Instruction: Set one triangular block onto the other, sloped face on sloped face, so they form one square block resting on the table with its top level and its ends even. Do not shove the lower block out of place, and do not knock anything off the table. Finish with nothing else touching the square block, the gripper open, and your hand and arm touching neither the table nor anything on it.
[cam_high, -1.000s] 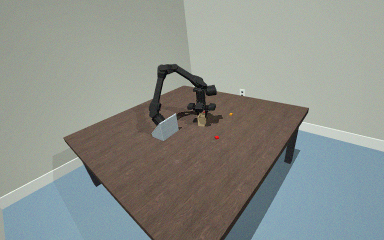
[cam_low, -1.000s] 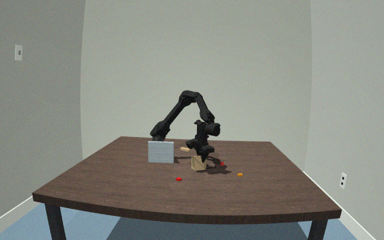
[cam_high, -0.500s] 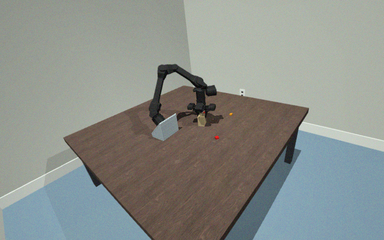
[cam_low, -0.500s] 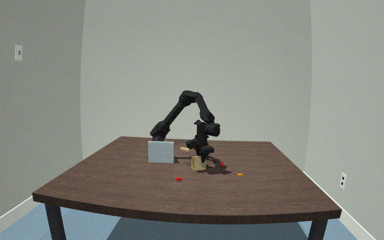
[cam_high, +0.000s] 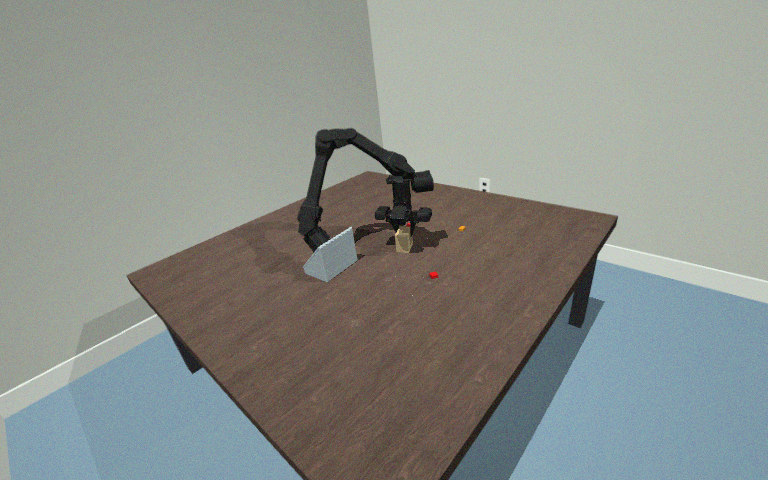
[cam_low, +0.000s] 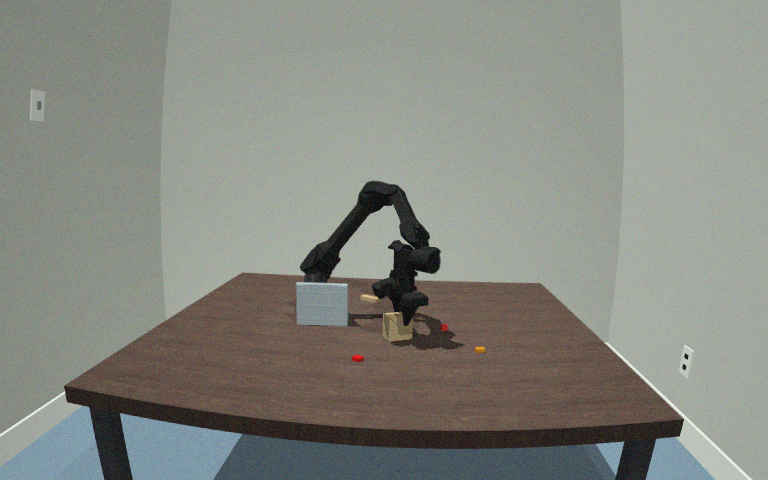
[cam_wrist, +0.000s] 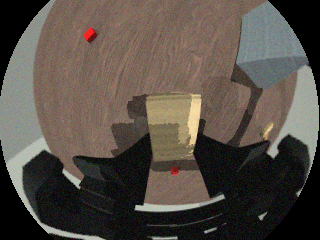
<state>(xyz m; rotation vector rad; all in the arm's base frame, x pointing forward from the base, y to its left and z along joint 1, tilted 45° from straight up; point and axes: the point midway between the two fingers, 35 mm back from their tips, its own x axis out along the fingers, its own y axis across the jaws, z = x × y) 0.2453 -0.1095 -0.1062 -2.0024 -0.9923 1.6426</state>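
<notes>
Right now the triangular wooden block is 10 mm above my gripper tip. Round my gripper tip: small orange cube 190 mm ahead, 130 mm to the right, 40 mm below; flat tan piece 60 mm behind, 400 mm to the left, 30 mm below.
</notes>
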